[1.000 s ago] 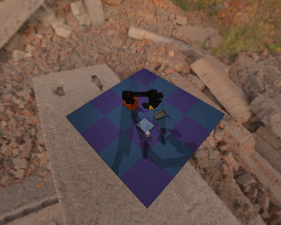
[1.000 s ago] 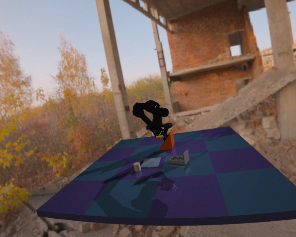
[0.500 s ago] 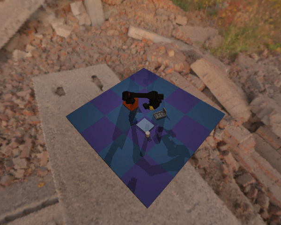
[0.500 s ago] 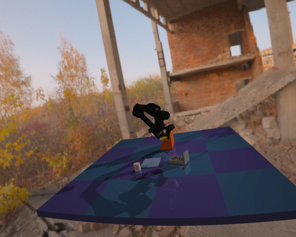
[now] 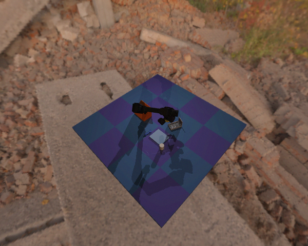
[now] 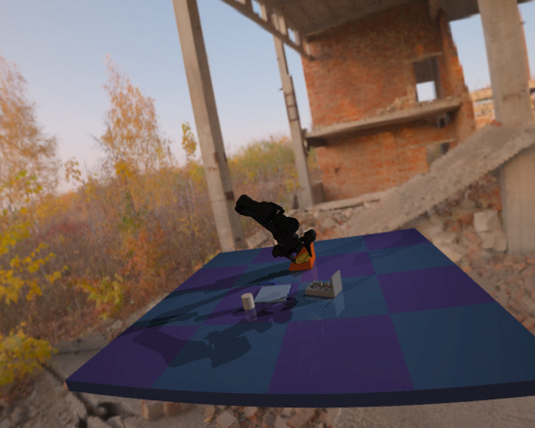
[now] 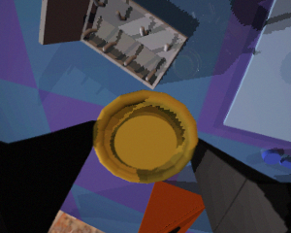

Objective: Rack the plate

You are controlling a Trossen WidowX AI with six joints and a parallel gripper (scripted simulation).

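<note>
The grey dish rack lies 10 cm below my gripper tip, 7 cm to the left of it and 4 cm ahead of it. Also, from my gripper tip: white cylinder 20 cm to the right, 17 cm ahead, 10 cm below; pale blue mat 14 cm to the right, 12 cm below, 5 cm ahead; yellow plate 1 cm above.
</note>
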